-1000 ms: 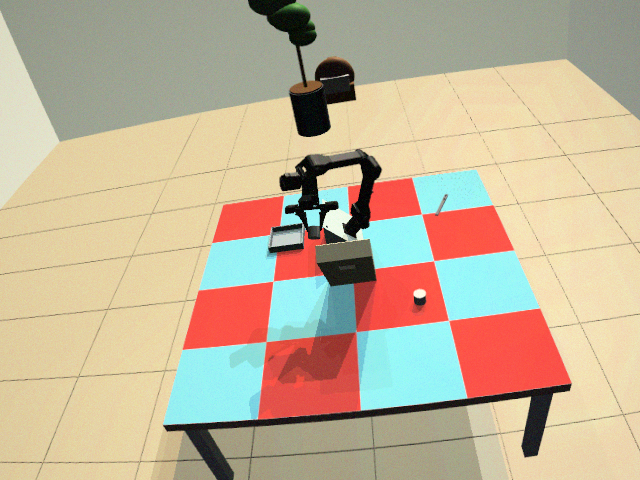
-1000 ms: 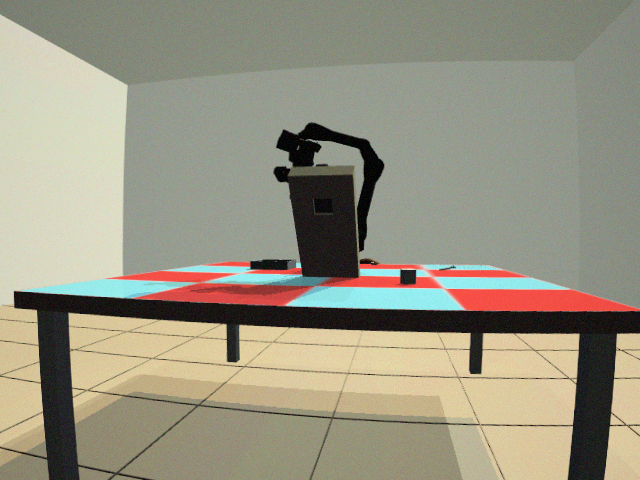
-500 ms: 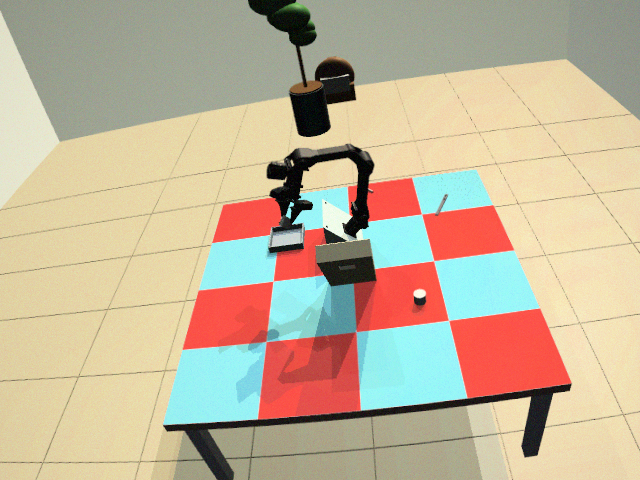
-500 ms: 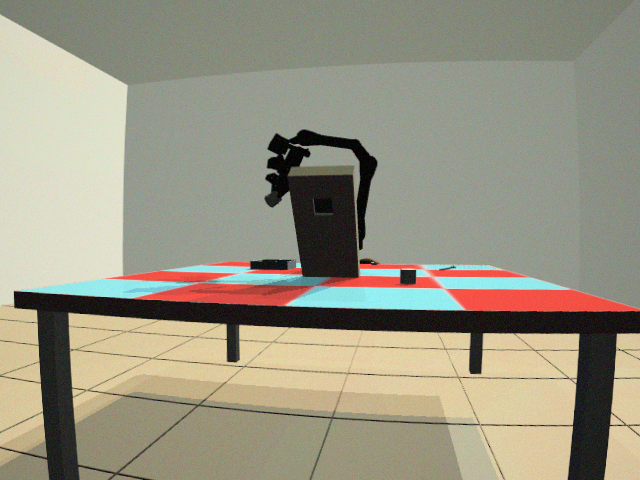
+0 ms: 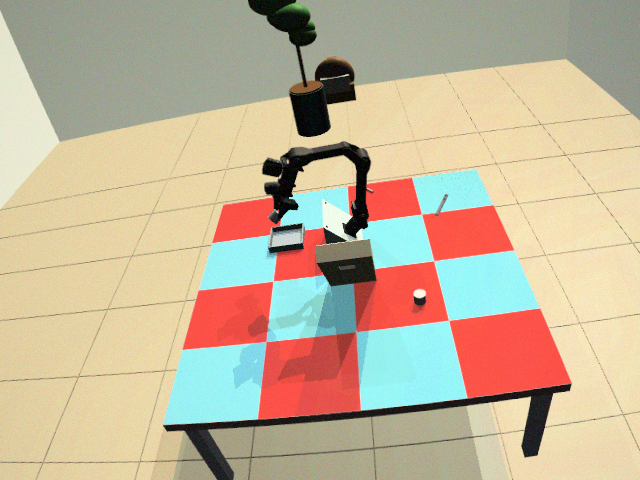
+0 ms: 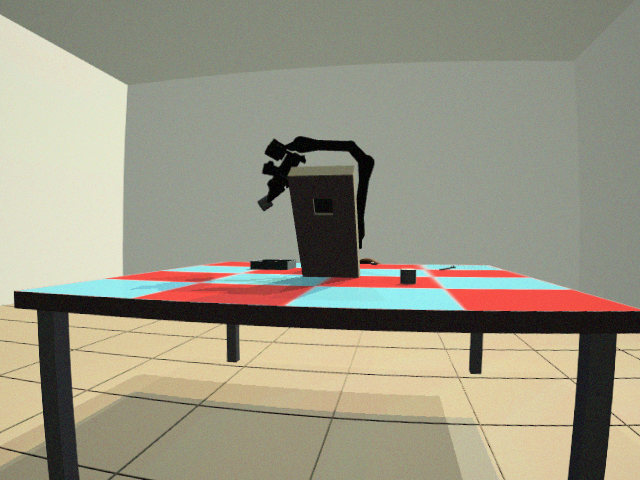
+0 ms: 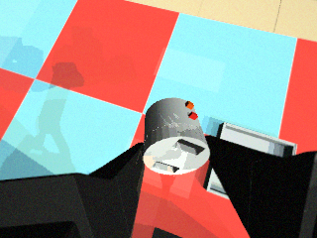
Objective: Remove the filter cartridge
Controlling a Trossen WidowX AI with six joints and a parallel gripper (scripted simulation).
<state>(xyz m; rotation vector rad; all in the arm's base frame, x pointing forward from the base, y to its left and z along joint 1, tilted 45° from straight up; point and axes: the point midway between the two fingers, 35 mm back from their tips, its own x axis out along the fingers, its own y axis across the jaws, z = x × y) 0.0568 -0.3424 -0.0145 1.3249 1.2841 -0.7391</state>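
Right now my gripper tip is 24 cm above the grey tray and 17 cm past it. From my gripper tip the other things lie so: beige service panel 26 cm ahead, 24 cm to the left, 9 cm below; then round filter cartridge right at my gripper tip.
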